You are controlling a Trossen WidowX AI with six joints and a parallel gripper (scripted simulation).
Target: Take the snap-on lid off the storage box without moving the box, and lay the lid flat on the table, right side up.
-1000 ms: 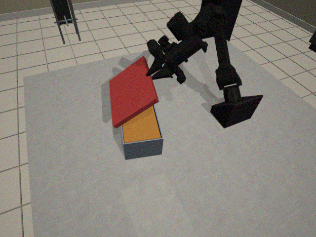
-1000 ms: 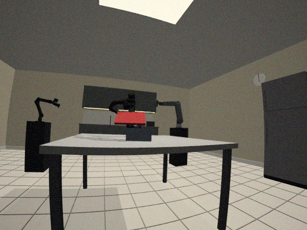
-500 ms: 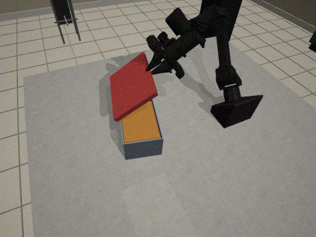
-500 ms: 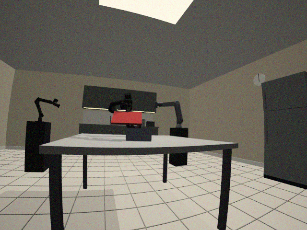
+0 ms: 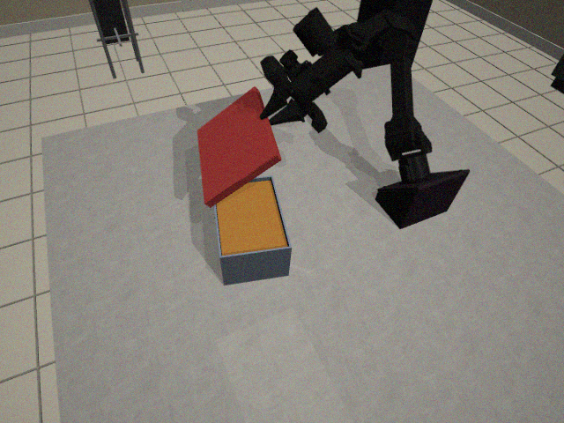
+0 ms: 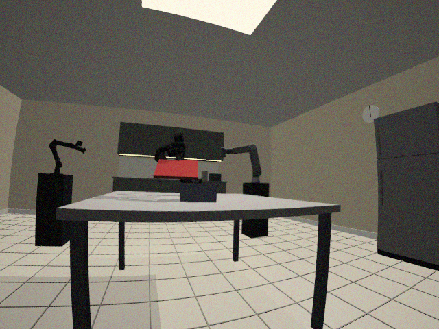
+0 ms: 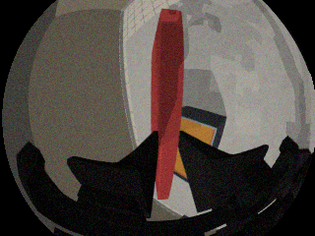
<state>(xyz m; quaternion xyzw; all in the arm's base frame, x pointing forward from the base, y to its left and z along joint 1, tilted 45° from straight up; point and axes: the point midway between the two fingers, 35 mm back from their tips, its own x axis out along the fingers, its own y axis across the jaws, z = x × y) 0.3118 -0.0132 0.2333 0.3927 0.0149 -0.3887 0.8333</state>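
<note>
My gripper tip is now 70 mm short of the lid, 50 mm above it and 20 mm to the left of it. Round my gripper tip: grey storage box: 180 mm below, 110 mm to the left, 90 mm ahead.
</note>
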